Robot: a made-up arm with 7 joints.
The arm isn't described. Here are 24 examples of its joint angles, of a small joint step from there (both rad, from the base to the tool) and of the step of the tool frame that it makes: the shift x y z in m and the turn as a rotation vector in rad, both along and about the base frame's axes.
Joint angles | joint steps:
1: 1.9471 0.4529 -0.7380 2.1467 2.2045 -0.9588 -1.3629 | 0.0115 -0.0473 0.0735 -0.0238 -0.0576 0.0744 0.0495
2: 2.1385 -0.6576 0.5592 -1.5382 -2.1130 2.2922 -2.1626 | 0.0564 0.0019 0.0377 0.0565 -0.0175 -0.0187 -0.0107
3: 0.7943 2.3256 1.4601 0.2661 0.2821 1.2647 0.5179 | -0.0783 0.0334 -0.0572 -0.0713 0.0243 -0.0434 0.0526
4: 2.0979 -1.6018 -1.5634 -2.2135 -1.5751 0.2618 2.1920 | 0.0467 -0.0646 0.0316 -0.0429 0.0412 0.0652 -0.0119
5: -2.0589 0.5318 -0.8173 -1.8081 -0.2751 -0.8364 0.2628 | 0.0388 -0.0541 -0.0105 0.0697 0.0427 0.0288 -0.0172
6: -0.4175 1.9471 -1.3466 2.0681 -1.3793 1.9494 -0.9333 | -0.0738 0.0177 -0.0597 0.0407 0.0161 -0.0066 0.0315
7: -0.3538 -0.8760 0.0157 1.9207 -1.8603 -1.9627 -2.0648 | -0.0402 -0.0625 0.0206 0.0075 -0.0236 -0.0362 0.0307
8: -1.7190 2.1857 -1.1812 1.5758 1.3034 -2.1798 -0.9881 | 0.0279 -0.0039 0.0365 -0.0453 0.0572 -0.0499 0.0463
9: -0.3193 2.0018 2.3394 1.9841 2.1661 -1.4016 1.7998 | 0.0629 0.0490 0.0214 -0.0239 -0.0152 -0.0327 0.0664
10: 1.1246 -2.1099 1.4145 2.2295 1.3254 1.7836 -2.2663 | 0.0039 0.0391 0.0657 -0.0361 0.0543 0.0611 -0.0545
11: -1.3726 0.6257 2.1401 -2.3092 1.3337 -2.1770 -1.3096 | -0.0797 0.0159 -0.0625 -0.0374 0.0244 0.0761 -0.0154
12: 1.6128 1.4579 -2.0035 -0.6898 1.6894 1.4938 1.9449 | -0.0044 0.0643 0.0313 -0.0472 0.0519 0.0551 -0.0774
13: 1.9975 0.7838 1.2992 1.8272 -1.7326 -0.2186 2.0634 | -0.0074 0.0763 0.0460 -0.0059 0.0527 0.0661 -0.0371
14: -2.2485 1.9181 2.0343 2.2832 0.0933 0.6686 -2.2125 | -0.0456 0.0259 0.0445 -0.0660 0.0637 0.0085 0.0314
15: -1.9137 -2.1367 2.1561 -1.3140 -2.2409 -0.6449 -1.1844 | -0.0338 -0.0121 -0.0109 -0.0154 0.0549 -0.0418 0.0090
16: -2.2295 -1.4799 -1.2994 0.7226 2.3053 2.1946 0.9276 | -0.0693 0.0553 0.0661 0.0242 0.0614 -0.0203 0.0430
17: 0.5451 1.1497 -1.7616 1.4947 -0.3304 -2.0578 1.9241 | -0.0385 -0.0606 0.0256 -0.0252 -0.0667 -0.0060 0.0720
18: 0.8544 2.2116 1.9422 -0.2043 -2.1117 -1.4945 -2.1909 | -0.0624 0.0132 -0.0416 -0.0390 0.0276 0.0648 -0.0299
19: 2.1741 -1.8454 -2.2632 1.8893 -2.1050 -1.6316 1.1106 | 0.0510 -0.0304 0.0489 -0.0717 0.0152 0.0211 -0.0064
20: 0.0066 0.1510 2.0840 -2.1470 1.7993 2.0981 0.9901 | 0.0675 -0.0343 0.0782 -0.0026 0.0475 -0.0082 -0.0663
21: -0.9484 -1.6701 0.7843 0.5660 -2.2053 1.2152 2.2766 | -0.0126 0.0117 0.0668 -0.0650 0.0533 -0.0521 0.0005
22: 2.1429 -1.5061 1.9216 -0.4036 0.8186 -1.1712 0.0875 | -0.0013 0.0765 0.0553 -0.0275 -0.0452 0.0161 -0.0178
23: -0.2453 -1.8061 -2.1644 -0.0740 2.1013 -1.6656 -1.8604 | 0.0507 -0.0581 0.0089 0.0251 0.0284 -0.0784 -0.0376
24: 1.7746 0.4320 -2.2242 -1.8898 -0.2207 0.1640 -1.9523 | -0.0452 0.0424 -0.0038 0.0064 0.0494 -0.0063 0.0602
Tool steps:
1: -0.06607 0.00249 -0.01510 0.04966 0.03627 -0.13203
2: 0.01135 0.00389 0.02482 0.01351 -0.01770 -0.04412
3: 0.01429 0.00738 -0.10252 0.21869 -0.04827 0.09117
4: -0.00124 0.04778 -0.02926 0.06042 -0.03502 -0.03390
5: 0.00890 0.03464 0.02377 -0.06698 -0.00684 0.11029
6: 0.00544 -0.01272 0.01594 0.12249 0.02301 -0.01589
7: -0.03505 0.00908 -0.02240 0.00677 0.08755 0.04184
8: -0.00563 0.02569 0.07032 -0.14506 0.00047 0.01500
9: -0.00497 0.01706 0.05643 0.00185 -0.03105 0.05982
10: -0.07245 0.02421 0.02349 -0.04557 -0.13778 -0.03756
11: 0.01681 0.01302 0.02136 -0.02373 0.03364 -0.03825
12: 0.04500 0.02899 -0.00470 -0.01188 -0.05966 0.08249
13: 0.02517 -0.02184 0.00115 0.10012 0.04598 0.09378
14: 0.05656 0.03547 0.03661 0.04992 -0.13326 -0.02071
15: -0.00513 -0.02568 0.01922 0.05841 -0.04454 -0.05168
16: 0.09128 -0.03062 -0.02913 0.05147 0.12285 0.04443
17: -0.00162 0.03584 -0.02208 0.03468 -0.01500 -0.08304
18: -0.02591 -0.00145 -0.11064 0.18795 -0.02302 -0.02703
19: 0.05641 0.00438 -0.06103 -0.01181 -0.12169 -0.02633
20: 0.02272 -0.02651 0.01177 -0.03130 0.12416 0.02558
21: 0.01206 -0.00043 0.00387 0.00669 0.06878 -0.10923
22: -0.01537 -0.01236 0.01600 0.00010 -0.06598 0.07874
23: 0.01913 0.02560 0.03769 -0.07343 0.11621 -0.05182
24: -0.00681 0.01752 -0.03925 -0.06071 -0.00812 0.07681
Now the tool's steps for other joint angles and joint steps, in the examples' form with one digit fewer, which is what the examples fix.
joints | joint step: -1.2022 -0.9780 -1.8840 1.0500 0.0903 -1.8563 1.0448 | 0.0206 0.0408 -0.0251 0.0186 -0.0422 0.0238 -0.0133
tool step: -0.0083 0.0171 -0.0022 -0.0427 -0.0687 -0.0603
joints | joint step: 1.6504 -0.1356 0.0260 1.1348 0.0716 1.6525 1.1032 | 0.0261 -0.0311 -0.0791 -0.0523 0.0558 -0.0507 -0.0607
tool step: -0.0405 -0.0663 -0.0644 -0.0652 0.0801 -0.0427
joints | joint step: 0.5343 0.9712 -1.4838 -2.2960 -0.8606 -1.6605 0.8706 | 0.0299 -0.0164 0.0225 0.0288 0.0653 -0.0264 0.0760
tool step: 0.0034 -0.0085 -0.0099 0.0259 -0.0345 -0.0897
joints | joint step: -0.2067 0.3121 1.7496 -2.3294 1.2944 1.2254 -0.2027 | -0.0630 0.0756 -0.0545 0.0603 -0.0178 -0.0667 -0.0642
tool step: -0.0326 -0.0091 0.0197 0.0825 -0.0535 0.0133
